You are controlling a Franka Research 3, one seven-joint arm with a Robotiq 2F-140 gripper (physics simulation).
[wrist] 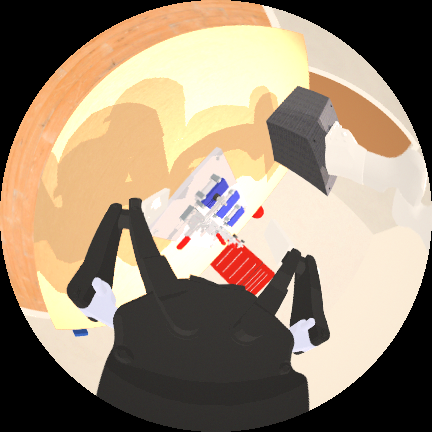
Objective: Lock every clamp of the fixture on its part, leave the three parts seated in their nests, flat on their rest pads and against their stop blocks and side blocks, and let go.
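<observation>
The fixture is a pale plate (pixel 210 164) in the middle of the wrist view, with grey blocks and metal clamps crowded on it. Three blue parts (pixel 217 192) (pixel 229 204) (pixel 235 216) sit in a row among the blocks. One red clamp handle (pixel 183 243) sticks out at the fixture's lower edge, and a second red handle (pixel 220 239) shows nearer the middle. Whether the clamps are locked, and the parts' exact seating, is too small to tell. My gripper (pixel 218 212) is wide open and empty, its fingertips apart on either side of the fixture in the view.
A red slatted piece (pixel 242 267) lies below the fixture in the view, near the right finger. A red rounded object (pixel 258 212) is right of the blue parts. A dark block (pixel 299 132) with a white arm section (pixel 347 152) stands upper right. A small blue object (pixel 80 332) is lower left.
</observation>
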